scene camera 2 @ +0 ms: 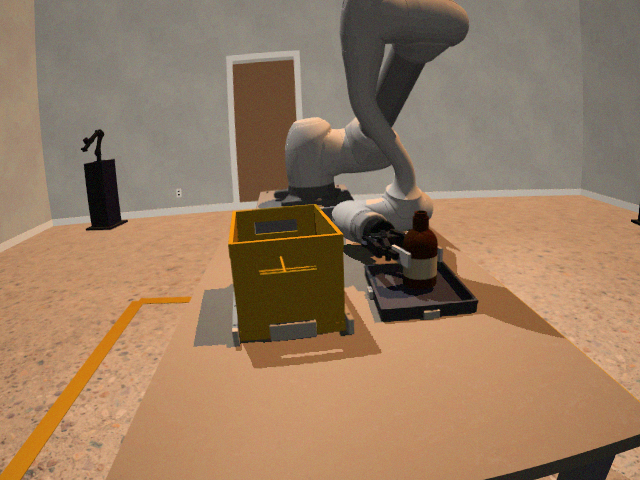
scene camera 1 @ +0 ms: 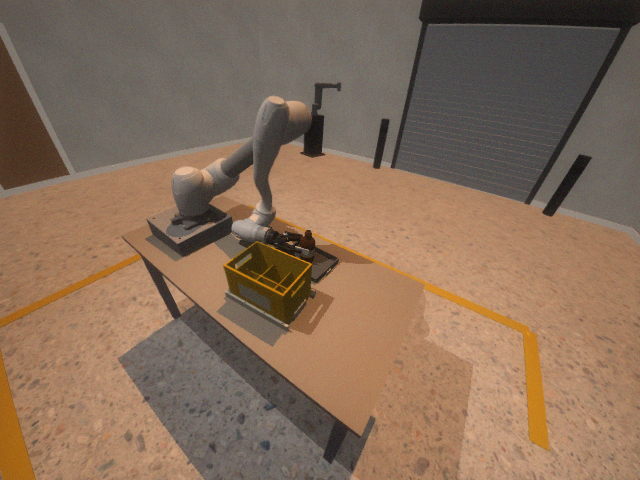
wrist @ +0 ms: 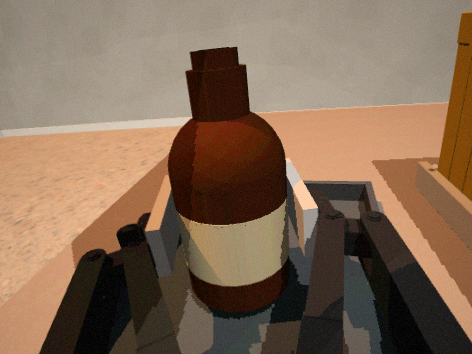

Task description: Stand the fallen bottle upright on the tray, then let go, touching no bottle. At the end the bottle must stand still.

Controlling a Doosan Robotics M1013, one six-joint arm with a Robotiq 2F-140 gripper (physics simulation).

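Places are measured from the arm's base along level axes (x back, y right, z up), in centimetres.
Where they show: gripper, between the fingertips: (scene camera 2: 425, 258) (scene camera 1: 311, 247); arm's base, origin of its link: (scene camera 2: 312, 198) (scene camera 1: 196, 217).
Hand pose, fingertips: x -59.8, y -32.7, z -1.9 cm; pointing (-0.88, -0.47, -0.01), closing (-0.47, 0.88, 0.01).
Observation:
Things, the pixels of their top centre, and the offset from my fingertips. Level surfaces: height alone.
- brown bottle, centre of its top: (wrist: 210, 48) (scene camera 2: 420, 211) (scene camera 1: 308, 230) dx +1.8, dy +1.0, dz +9.3 cm
- dark tray, centre of its top: (wrist: 255, 254) (scene camera 2: 416, 281) (scene camera 1: 307, 257) dx +0.7, dy +1.8, dz -5.3 cm
- yellow crate, centre of its top: (scene camera 2: 279, 220) (scene camera 1: 268, 264) dx -6.4, dy +28.3, dz +9.7 cm
- table, height of its surface: dz -7.9 cm
The brown bottle (scene camera 1: 307, 243) (scene camera 2: 420, 246) (wrist: 230, 175) with a cream label stands upright, neck up, over the dark tray (scene camera 1: 329, 271) (scene camera 2: 429, 308) (wrist: 340, 187). In scene camera 2 its base shows inside the tray's walls, low at the tray floor; whether it touches the floor I cannot tell for sure. My gripper (scene camera 2: 419, 255) (wrist: 230, 185) is shut on the bottle, one pad on each side at the height of the label and shoulder. The arm reaches in low and nearly level from the robot's base side. The bottle's far side is hidden.
A yellow crate (scene camera 1: 256, 296) (scene camera 2: 286, 289) (wrist: 455, 115) with dividers stands beside the tray, within low grey holders on the table (scene camera 1: 356, 330) (scene camera 2: 330, 408). Small light brackets sit around the tray's outside. The tray lies near a long edge of the table.

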